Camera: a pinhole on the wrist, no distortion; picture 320 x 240 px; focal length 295.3 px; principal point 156.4 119.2 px. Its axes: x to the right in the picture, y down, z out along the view. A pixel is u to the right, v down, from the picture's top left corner.
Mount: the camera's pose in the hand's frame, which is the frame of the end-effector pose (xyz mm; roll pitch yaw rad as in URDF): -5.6 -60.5 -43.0 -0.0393 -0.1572 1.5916
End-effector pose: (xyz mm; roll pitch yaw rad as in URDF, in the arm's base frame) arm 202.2 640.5 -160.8 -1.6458 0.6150 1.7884
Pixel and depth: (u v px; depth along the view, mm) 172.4 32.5 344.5
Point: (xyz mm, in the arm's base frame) -124.1 679.9 -149.9
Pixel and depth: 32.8 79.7 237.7
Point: -10.8 717.3 -23.6
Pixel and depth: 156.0 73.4 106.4
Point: 125.3 672.1 -105.9
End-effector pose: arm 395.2 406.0 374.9 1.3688 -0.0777 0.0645
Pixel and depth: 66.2 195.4 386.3
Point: 315.4 42.6 195.4
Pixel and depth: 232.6 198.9 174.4
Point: 346.0 262.1 354.0
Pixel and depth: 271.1 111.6 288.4
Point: 396.3 152.3 430.7
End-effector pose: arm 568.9 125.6 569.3 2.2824 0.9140 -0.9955
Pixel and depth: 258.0 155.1 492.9
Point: 105.0 155.7 464.7
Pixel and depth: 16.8 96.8 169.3
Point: 503.9 269.1 445.7
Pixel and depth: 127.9 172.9 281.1
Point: 367.0 278.1 469.6
